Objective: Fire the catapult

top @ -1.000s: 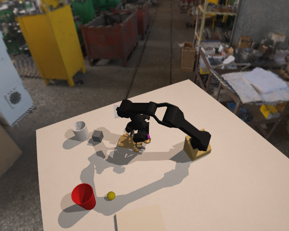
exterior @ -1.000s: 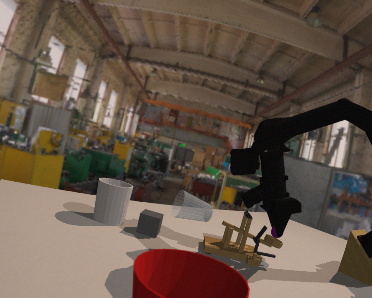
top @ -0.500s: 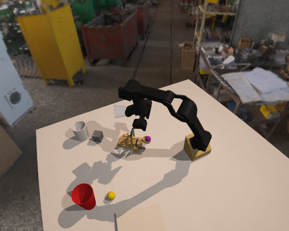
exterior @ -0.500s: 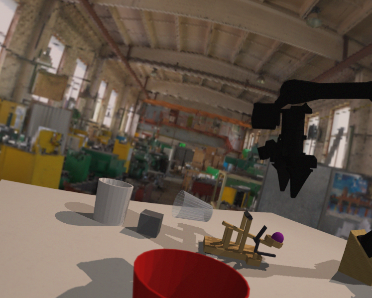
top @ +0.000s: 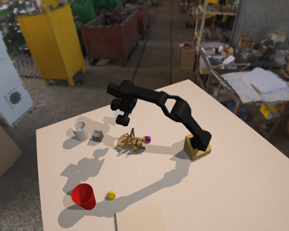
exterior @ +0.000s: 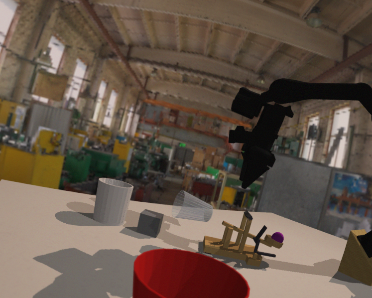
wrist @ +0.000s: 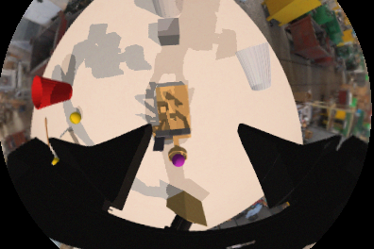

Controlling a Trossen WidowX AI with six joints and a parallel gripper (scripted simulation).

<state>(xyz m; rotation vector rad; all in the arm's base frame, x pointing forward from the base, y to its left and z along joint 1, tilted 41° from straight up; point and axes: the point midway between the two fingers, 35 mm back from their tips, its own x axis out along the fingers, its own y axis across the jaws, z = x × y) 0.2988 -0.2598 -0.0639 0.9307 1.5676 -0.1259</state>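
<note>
The purple ball lies 8 cm behind my gripper tip, 9 cm to the left of it and 11 cm below it. Also, from my gripper tip: wooden catapult: 2 cm behind, 7 cm to the left, 12 cm below; white mug: 26 cm ahead, 15 cm to the right, 14 cm below; dark grey cube: 18 cm ahead, 9 cm to the right, 15 cm below.
</note>
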